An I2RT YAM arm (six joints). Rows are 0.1 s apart.
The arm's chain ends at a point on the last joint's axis. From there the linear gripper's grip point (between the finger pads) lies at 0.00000 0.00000 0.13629 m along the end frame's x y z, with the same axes.
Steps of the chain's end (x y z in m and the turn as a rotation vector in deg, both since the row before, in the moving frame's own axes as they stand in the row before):
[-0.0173, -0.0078, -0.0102, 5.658, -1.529, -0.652]
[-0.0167, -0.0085, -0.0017, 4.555, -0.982, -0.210]
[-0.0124, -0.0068, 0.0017, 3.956, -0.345, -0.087]
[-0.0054, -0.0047, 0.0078, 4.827, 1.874, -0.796]
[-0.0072, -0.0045, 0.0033, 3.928, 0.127, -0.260]
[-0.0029, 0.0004, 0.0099, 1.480, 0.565, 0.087]
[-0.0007, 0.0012, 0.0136, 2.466, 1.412, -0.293]
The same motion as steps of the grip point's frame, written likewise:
[-0.0210, -0.0212, -0.0109, 5.658, -1.529, -0.652]
[-0.0191, -0.0193, -0.0022, 4.555, -0.982, -0.210]
[-0.0132, -0.0162, 0.0014, 3.956, -0.345, -0.087]
[-0.0010, -0.0162, 0.0072, 4.827, 1.874, -0.796]
[-0.0069, -0.0138, 0.0030, 3.928, 0.127, -0.260]
[-0.0016, -0.0031, 0.0098, 1.480, 0.565, 0.087]
[0.0026, -0.0047, 0.0134, 2.466, 1.412, -0.293]

